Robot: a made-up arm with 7 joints. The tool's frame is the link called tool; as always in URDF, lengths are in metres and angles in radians. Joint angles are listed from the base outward.
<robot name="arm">
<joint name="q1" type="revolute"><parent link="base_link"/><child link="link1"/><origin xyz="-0.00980 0.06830 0.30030" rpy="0.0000 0.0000 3.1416"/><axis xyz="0 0 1"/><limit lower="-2.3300" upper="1.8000"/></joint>
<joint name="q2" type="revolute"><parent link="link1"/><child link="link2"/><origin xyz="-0.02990 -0.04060 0.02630" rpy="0.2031 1.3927 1.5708"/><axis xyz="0 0 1"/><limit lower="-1.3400" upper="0.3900"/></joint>
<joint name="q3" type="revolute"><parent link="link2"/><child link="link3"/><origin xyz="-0.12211 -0.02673 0.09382" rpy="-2.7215 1.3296 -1.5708"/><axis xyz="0 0 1"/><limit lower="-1.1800" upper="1.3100"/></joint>
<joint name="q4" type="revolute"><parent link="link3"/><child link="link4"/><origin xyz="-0.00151 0.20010 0.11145" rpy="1.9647 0.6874 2.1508"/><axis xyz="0 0 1"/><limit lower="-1.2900" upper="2.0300"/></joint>
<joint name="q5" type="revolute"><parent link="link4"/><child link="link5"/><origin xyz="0.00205 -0.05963 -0.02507" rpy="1.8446 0.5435 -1.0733"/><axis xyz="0 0 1"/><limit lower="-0.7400" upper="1.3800"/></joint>
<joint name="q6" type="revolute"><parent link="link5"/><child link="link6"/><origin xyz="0.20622 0.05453 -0.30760" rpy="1.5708 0.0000 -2.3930"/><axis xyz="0 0 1"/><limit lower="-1.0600" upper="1.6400"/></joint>
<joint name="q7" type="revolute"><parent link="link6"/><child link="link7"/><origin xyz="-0.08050 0.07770 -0.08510" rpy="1.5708 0.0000 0.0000"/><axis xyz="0 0 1"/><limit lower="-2.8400" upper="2.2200"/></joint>
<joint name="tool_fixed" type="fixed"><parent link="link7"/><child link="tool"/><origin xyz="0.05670 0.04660 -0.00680" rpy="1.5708 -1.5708 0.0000"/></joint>
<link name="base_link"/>
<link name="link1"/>
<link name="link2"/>
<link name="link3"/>
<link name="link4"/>
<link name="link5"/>
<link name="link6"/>
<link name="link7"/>
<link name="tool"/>
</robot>
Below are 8 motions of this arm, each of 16 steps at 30 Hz.
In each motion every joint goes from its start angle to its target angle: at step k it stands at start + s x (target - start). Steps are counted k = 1, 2, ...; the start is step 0. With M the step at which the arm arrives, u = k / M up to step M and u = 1 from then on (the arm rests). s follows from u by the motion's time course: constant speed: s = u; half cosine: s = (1 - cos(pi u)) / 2; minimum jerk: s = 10 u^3 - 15 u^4 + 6 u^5.
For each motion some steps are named. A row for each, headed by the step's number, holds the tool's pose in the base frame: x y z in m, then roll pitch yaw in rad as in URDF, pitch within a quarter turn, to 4 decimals.
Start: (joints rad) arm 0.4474 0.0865 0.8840 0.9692 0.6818 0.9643 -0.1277
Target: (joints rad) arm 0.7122 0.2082 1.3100 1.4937 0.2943 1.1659 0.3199
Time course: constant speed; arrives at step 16
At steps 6, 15, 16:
6: 0.3214 -0.3364 0.8299 2.1066 0.4396 0.4715
15: 0.5188 -0.2995 0.6872 2.7747 0.3731 1.1835
16: 0.5389 -0.2869 0.6698 2.8404 0.3503 1.2594

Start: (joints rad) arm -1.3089 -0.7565 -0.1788 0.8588 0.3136 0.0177 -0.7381
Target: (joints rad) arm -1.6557 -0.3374 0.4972 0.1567 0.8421 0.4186 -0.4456
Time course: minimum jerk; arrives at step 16
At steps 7, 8, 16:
7: -0.1674 -0.2771 0.8338 0.6263 -0.2772 -1.6075
8: -0.1871 -0.2055 0.8528 0.6585 -0.3510 -1.7823
16: -0.1626 0.0609 0.8579 1.0326 -0.5043 -2.6932

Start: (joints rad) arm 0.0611 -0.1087 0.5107 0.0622 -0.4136 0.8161 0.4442
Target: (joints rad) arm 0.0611 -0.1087 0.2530 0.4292 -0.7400 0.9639 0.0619
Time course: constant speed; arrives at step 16
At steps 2, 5, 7, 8, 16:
2: -0.0650 -0.3438 0.7531 2.5681 -0.6273 -0.0623
5: -0.0158 -0.3540 0.7715 2.4512 -0.5746 0.0970
7: 0.0184 -0.3574 0.7828 2.3806 -0.5344 0.1968
8: 0.0358 -0.3581 0.7880 2.3476 -0.5130 0.2449
16: 0.1786 -0.3397 0.8182 2.1369 -0.3210 0.5907

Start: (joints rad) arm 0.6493 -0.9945 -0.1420 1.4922 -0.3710 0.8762 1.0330
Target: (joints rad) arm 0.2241 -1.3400 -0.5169 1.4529 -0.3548 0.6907 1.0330
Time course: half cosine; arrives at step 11
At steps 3, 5, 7, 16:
3: 0.7285 0.3349 0.2240 -1.7360 0.8776 2.4301
5: 0.7264 0.2939 0.1704 -1.6864 0.8672 2.4109
7: 0.7157 0.2515 0.1142 -1.6456 0.8433 2.3798
16: 0.6961 0.2118 0.0596 -1.6193 0.8059 2.3329

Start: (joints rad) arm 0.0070 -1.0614 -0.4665 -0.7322 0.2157 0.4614 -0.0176
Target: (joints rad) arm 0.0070 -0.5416 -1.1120 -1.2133 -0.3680 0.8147 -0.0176
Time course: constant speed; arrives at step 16
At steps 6, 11, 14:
6: -0.0056 -0.0810 0.6143 1.4583 -0.9902 0.3109
11: -0.0139 -0.1224 0.5888 1.0964 -1.0618 0.9892
14: -0.0035 -0.1411 0.5825 0.8311 -1.0028 1.4265

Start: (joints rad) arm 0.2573 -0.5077 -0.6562 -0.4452 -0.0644 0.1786 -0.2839
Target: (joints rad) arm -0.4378 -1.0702 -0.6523 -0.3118 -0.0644 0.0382 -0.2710
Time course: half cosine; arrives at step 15
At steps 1, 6, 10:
1: 0.0753 -0.0205 0.7404 0.5959 -1.1607 1.2645
6: 0.1374 -0.0482 0.7289 0.9599 -1.0675 0.6862
10: 0.1894 -0.1271 0.6894 1.2408 -0.9051 0.1473

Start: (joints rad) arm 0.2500 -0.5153 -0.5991 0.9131 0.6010 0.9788 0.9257
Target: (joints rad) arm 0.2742 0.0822 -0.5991 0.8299 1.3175 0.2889 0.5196
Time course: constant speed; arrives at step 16
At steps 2, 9, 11, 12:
2: 0.2263 0.5026 0.8432 1.4070 0.3999 0.1669
9: 0.0069 0.5060 0.7967 0.9667 -0.1976 0.4163
11: -0.0404 0.5026 0.7704 0.7910 -0.3385 0.5193
12: -0.0613 0.5004 0.7561 0.6926 -0.4013 0.5784

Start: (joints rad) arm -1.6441 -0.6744 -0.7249 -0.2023 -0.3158 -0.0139 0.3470
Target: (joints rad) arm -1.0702 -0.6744 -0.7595 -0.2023 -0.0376 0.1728 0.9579
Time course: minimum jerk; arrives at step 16
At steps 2, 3, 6, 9, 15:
2: -0.1090 -0.1469 0.7574 1.7912 -1.0050 -0.8136
3: -0.1037 -0.1451 0.7590 1.8026 -0.9985 -0.7947
6: -0.0691 -0.1301 0.7700 1.8860 -0.9542 -0.6691
9: -0.0253 -0.0989 0.7868 2.0216 -0.8897 -0.4936
15: 0.0105 -0.0550 0.8056 2.1840 -0.8215 -0.3120

